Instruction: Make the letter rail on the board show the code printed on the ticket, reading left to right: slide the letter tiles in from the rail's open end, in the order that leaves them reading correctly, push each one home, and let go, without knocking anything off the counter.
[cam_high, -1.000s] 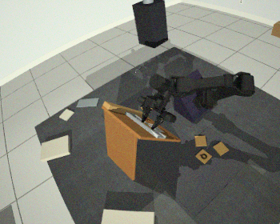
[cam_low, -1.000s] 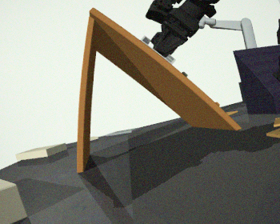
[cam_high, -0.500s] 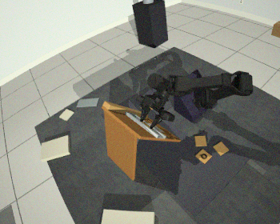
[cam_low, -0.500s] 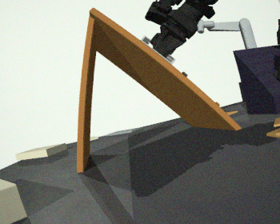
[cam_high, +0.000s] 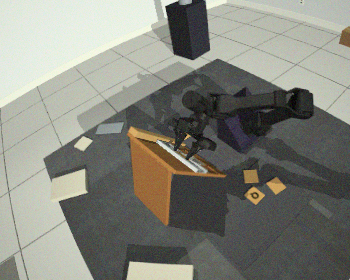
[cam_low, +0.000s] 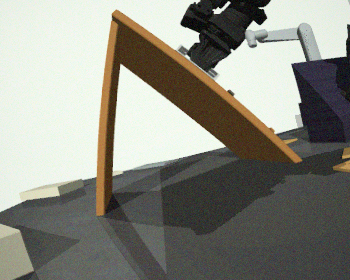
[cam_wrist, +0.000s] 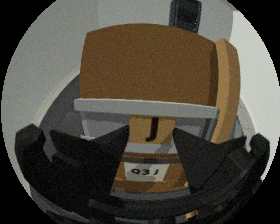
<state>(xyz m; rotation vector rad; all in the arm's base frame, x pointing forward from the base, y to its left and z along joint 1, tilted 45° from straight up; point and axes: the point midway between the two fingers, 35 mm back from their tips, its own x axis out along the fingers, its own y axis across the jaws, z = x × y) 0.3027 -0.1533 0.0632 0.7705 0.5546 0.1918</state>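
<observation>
The white ticket lies 60 mm behind my gripper tip and 80 mm below it. Round my gripper tip: cream block: 370 mm ahead, 380 mm to the right, 160 mm below; small cream card: 190 mm ahead, 580 mm to the right, 170 mm below; grey card: 20 mm ahead, 550 mm to the right, 170 mm below.
</observation>
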